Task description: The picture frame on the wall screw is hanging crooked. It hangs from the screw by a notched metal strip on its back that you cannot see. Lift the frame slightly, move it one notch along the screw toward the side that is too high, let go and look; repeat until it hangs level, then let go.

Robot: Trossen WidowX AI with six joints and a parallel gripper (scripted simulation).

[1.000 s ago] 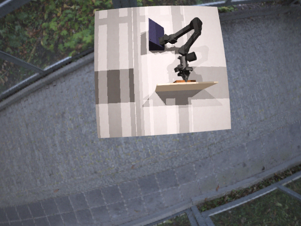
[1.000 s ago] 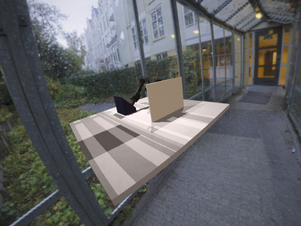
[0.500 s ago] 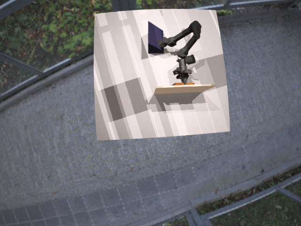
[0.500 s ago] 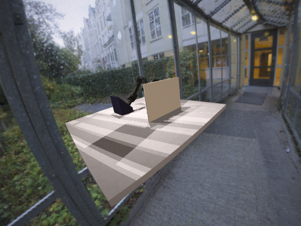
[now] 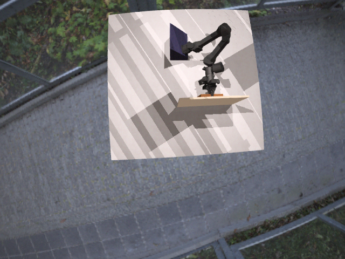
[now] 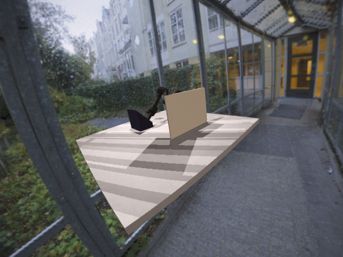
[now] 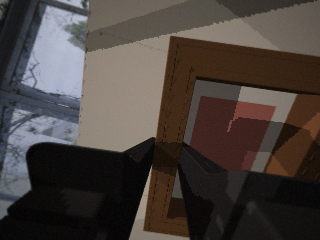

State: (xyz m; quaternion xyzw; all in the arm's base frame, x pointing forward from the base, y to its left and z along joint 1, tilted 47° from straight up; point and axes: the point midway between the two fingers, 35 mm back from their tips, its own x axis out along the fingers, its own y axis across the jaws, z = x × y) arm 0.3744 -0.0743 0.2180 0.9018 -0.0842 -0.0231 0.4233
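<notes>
Now: the picture frame 5 cm below my gripper tip. Also, from my gripper tip: beige wall panel 2 cm ahead, 7 cm below.
</notes>
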